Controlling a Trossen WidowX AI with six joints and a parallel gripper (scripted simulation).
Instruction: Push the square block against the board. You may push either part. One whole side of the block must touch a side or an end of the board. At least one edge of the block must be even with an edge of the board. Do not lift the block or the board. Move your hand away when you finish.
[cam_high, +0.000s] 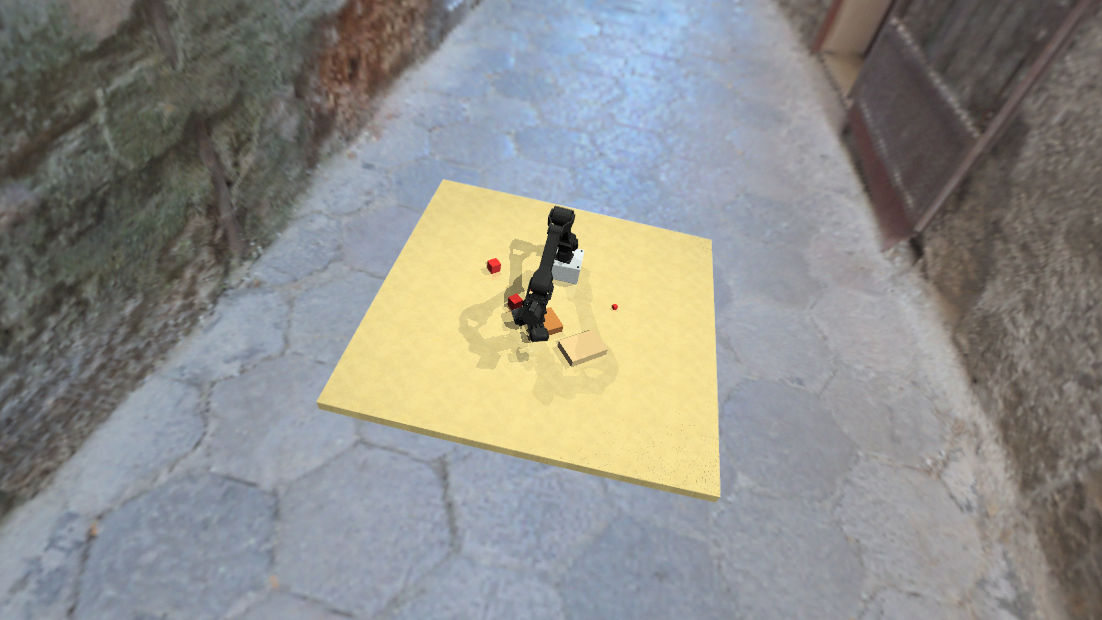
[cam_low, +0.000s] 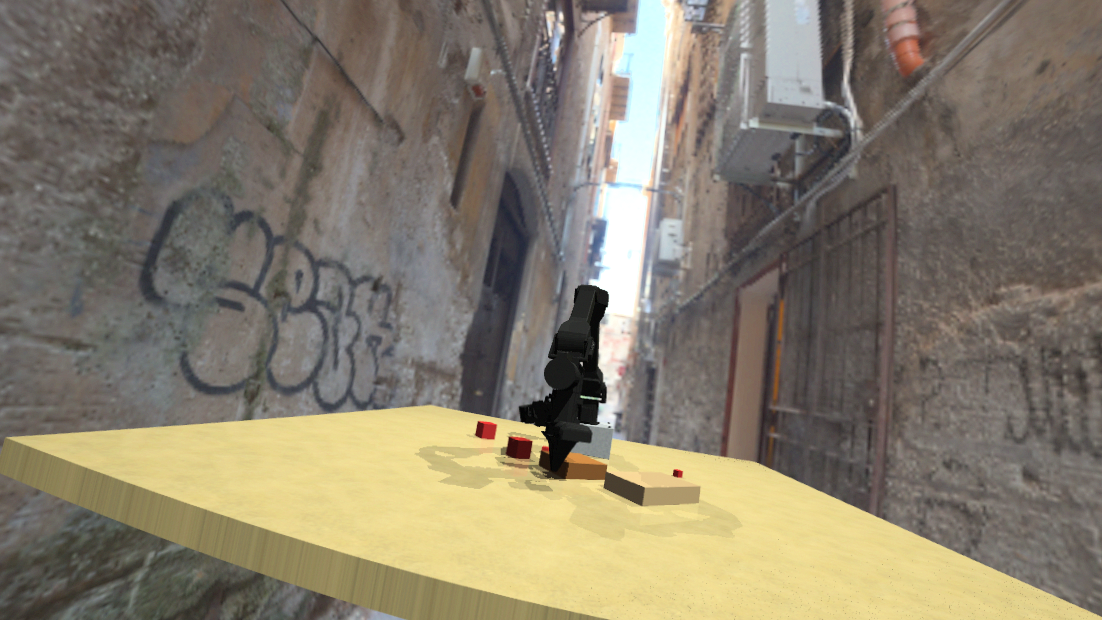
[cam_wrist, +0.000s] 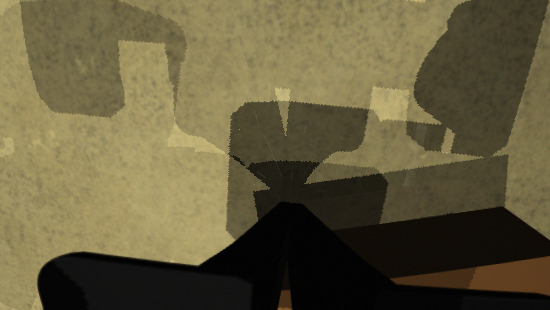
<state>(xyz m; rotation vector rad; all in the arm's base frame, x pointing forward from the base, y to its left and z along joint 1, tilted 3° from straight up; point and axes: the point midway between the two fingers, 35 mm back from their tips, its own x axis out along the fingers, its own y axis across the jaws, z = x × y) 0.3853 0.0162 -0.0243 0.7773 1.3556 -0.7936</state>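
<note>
My gripper tip is 70 mm past the square block, 20 mm to the right of it and 10 mm below it. From my gripper tip the other things lie so: pale tan board: 190 mm to the left, 20 mm behind, 10 mm above.
</note>
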